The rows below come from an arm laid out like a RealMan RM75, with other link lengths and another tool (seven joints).
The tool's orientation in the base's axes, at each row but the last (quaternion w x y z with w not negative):
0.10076 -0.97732 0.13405 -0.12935
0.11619 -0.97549 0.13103 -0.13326
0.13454 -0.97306 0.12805 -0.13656
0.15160 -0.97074 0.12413 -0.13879
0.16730 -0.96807 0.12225 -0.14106
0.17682 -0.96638 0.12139 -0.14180
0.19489 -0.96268 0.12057 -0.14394
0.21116 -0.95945 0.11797 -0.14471
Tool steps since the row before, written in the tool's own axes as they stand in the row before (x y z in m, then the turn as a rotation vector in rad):
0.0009 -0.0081 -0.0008 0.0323 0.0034 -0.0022
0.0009 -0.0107 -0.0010 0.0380 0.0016 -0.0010
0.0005 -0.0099 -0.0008 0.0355 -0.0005 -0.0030
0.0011 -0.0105 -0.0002 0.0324 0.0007 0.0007
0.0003 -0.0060 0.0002 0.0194 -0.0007 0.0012
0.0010 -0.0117 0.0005 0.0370 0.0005 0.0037
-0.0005 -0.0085 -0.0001 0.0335 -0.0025 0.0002
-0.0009 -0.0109 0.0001 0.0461 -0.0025 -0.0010
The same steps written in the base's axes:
0.0025 0.0073 0.0028 0.0286 -0.0129 0.0086
0.0030 0.0096 0.0039 0.0347 -0.0126 0.0092
0.0023 0.0089 0.0038 0.0322 -0.0104 0.0111
0.0031 0.0093 0.0039 0.0302 -0.0096 0.0066
0.0015 0.0055 0.0020 0.0186 -0.0045 0.0037
0.0032 0.0105 0.0042 0.0355 -0.0099 0.0050
0.0010 0.0077 0.0035 0.0316 -0.0074 0.0086
0.0010 0.0099 0.0045 0.0430 -0.0114 0.0125

